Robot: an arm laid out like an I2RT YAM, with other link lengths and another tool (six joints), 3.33 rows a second.
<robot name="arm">
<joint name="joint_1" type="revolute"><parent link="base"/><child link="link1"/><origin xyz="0 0 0.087" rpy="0 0 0"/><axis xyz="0 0 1"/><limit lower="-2.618" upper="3.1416"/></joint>
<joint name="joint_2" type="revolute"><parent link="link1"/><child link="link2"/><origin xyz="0.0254 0.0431 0.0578" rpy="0 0 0"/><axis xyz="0 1 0"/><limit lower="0" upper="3.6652"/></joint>
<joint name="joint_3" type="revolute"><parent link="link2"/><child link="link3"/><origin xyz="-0.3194 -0.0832 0" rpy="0 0 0"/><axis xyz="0 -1 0"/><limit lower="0" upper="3.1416"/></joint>
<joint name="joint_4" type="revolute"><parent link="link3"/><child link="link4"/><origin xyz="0.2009 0.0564 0.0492" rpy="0 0 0"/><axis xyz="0 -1 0"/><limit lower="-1.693" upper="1.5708"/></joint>
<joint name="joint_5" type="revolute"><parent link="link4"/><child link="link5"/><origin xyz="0.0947 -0.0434 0.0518" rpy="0 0 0"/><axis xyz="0 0 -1"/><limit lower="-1.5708" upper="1.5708"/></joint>
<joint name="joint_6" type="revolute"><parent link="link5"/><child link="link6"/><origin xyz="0.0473 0 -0.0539" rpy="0 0 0"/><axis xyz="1 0 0"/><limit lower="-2.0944" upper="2.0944"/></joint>
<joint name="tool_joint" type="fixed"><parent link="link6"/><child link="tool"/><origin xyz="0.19 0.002 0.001" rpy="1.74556 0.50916 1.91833"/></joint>
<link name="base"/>
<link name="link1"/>
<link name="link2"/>
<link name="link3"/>
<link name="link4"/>
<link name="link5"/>
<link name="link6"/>
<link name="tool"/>
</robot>
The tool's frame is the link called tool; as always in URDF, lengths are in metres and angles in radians.
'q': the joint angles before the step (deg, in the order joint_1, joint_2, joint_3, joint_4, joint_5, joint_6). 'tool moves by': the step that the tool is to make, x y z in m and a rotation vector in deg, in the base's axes. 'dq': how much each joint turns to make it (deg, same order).
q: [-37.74, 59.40, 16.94, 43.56, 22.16, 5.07]
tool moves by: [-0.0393, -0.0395, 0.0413, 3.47, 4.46, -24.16]
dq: [8.33, 5.33, 22.74, -24.78, 32.43, 2.38]
